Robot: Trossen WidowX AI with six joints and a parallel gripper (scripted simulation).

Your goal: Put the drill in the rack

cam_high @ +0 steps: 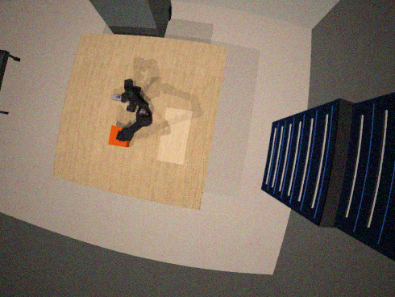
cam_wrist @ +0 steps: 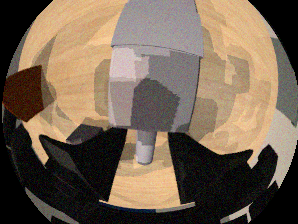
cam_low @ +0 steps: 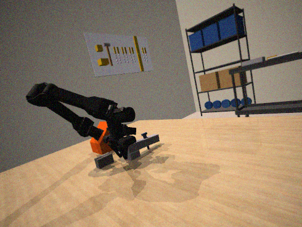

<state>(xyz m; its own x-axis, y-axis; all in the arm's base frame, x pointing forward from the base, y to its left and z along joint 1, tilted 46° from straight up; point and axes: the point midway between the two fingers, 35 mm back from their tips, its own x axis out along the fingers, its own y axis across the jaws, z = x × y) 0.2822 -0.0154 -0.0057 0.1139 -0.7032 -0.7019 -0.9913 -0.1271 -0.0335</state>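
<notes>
The drill is 10 mm behind my gripper tip, 50 mm to the left of it and 30 mm above it. Round my gripper tip: blue T-shaped piece (10 mm behind, 140 mm to the left, 30 mm above); grey holder block (10 mm behind, 110 mm to the left, 20 mm above).
</notes>
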